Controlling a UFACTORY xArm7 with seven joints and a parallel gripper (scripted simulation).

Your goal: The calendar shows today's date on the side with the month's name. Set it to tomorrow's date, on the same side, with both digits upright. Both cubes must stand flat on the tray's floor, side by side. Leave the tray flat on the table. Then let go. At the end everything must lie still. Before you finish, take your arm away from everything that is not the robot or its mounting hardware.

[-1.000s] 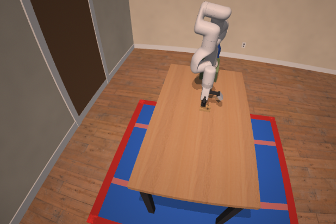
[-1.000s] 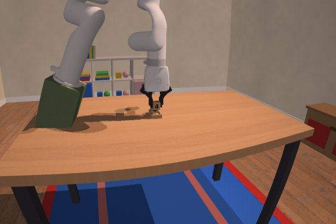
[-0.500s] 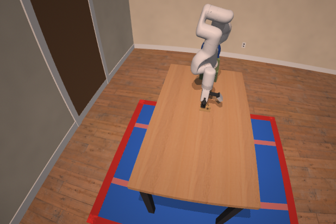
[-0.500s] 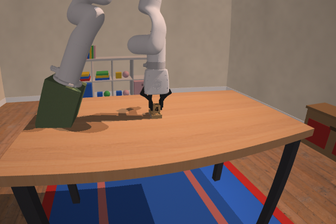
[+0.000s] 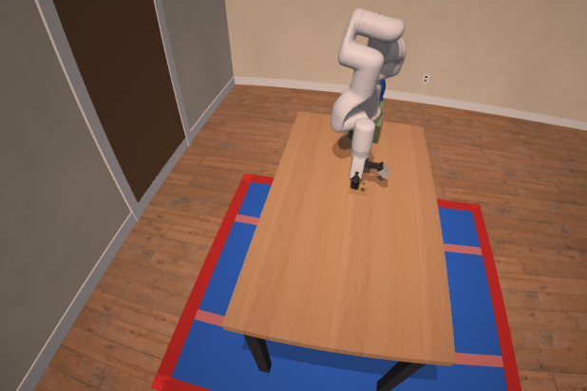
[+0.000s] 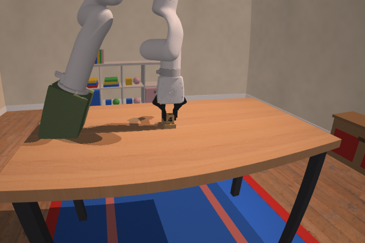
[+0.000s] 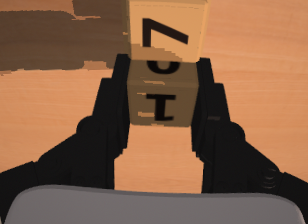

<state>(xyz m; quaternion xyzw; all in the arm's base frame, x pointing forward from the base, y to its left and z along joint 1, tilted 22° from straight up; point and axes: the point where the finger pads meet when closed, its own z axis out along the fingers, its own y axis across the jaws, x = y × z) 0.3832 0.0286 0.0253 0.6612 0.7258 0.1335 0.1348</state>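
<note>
Right now my hand is 1 cm above the wooden digit cube. From my hand the other things lie so: low tray: 2 cm to the left, 4 cm below; then wooden cube: 3 cm to the left, 2 cm below.
</note>
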